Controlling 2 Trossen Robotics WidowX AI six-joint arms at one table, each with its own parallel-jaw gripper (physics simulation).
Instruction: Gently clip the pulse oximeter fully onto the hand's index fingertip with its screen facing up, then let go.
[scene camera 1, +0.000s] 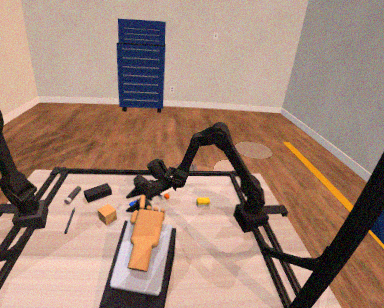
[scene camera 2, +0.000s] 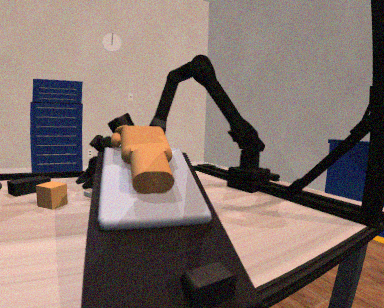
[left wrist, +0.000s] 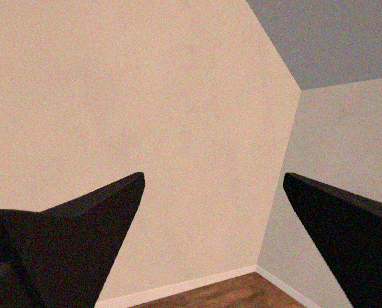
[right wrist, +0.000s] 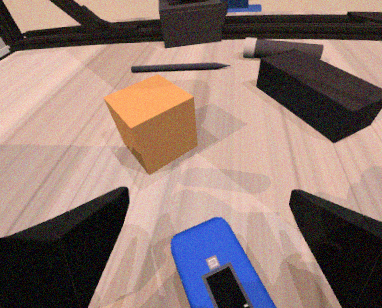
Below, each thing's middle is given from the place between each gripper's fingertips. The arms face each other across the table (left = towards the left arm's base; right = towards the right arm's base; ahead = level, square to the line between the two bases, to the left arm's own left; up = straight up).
Scene:
The blue pulse oximeter (right wrist: 209, 258) lies 1 cm ahead of my right hand, 4 cm to the right of it and 2 cm below it. The rest, counted from my right hand: orange cube (scene camera 2: 51, 195): 5 cm behind, 7 cm to the left, 1 cm below; black block (right wrist: 334, 102): 9 cm ahead, 14 cm to the left, 1 cm below.
Right now the black block is 710 mm below my left hand, 620 mm to the right of it and 20 mm ahead of it. Also, from my left hand: orange cube (700 mm below, 690 mm to the right, 120 mm behind); then blue pulse oximeter (800 mm to the right, 710 mm below, 60 mm behind).

